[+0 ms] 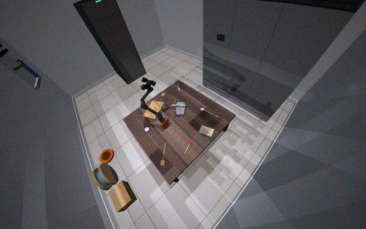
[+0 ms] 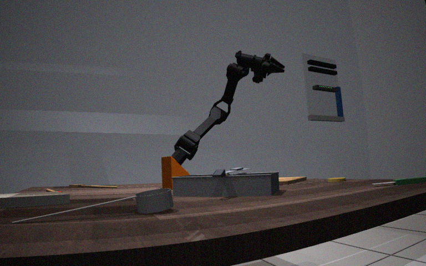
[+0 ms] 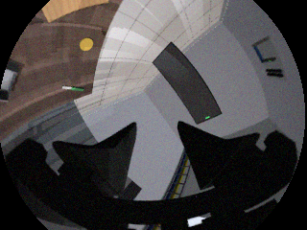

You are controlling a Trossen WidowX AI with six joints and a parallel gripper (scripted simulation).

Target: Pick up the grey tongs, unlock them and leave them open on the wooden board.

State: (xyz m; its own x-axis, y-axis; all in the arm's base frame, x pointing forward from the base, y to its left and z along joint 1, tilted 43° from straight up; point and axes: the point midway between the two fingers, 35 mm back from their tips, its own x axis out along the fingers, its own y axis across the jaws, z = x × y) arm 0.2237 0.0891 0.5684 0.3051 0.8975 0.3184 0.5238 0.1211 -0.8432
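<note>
Right now the grey roasting tin is 200 mm ahead of my gripper tip, 370 mm to the right of it and 470 mm below it. Also, from my gripper tip: yellow disc: 150 mm ahead, 120 mm to the left, 490 mm below; then wooden board: 150 mm behind, 80 mm to the right, 490 mm below; then pale block: 250 mm ahead, 940 mm to the right, 480 mm below.
</note>
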